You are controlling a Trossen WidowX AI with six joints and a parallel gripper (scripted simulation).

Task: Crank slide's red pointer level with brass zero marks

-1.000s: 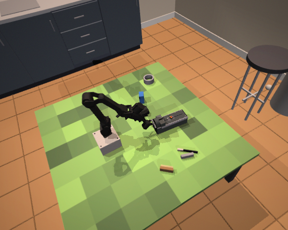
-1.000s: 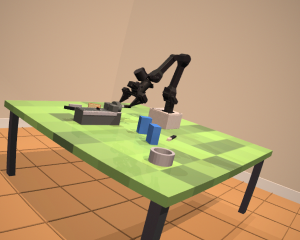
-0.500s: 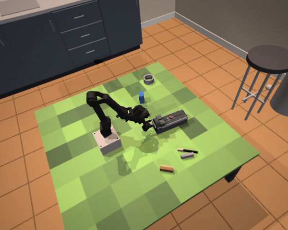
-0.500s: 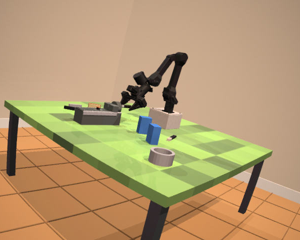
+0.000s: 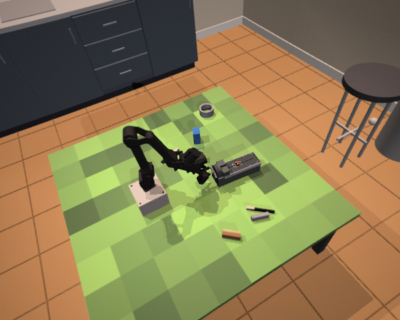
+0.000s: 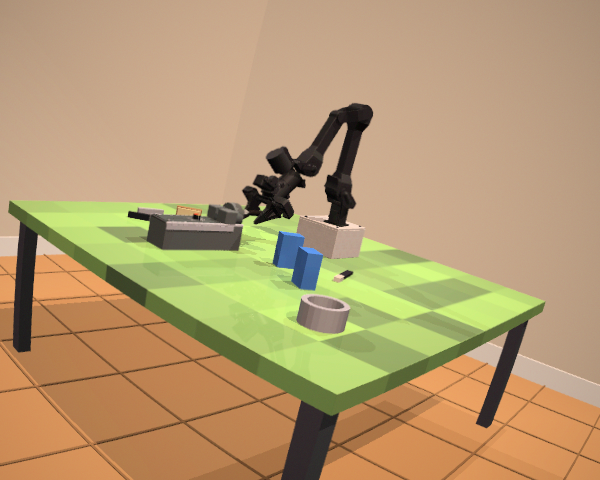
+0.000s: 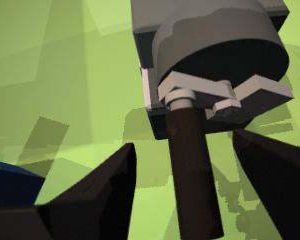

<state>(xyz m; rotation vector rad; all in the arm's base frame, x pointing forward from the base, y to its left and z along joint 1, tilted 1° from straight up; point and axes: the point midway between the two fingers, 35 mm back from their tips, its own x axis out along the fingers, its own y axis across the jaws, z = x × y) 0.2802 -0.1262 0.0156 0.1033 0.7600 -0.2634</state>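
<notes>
Right now my gripper tip is 20 mm past the crank handle, 10 mm to the right of it and 20 mm below it. Also, from my gripper tip: grey bar (40 mm ahead, 350 mm to the right, 70 mm below); wooden block (140 mm behind, 330 mm to the right, 70 mm below); red pointer (160 mm ahead, 70 mm to the right).
</notes>
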